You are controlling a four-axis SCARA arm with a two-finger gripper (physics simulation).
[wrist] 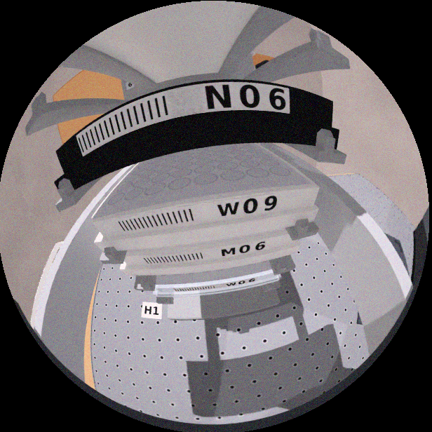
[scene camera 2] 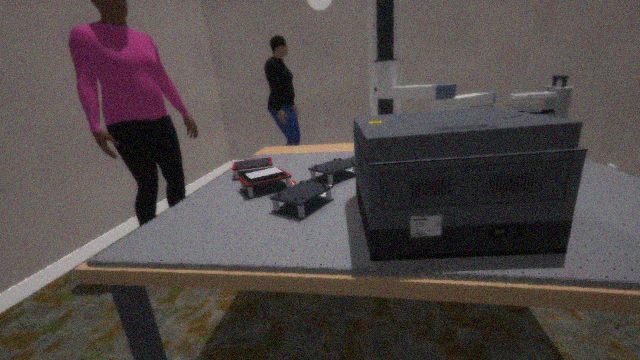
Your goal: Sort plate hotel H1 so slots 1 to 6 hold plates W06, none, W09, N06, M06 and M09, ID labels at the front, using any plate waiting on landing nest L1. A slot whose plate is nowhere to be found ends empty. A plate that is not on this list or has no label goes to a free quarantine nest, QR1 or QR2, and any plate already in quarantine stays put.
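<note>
In the wrist view, hotel H1 (wrist: 302,229) holds a stack of plates with their labels facing the camera. Black plate N06 (wrist: 200,125) is uppermost, resting on its ledges. White plate W09 (wrist: 205,212) is below it, then plate M06 (wrist: 212,253), then clear-edged plate W06 (wrist: 220,286) at the bottom. My gripper is shut on plate M06 and holds it slightly above its ledges, under W09; the fingers are hidden. In scene camera 2, a black plate with a white top (scene camera 2: 264,173) lies on a red-rimmed nest. Slot numbers are not clearly readable.
A large dark instrument (scene camera 2: 465,190) hides the hotel and gripper in scene camera 2. Another red-rimmed nest (scene camera 2: 252,163) and two black nests (scene camera 2: 301,192) (scene camera 2: 332,166) stand left of it. Bare ledges (wrist: 325,47) show above N06. Two people stand beyond the table.
</note>
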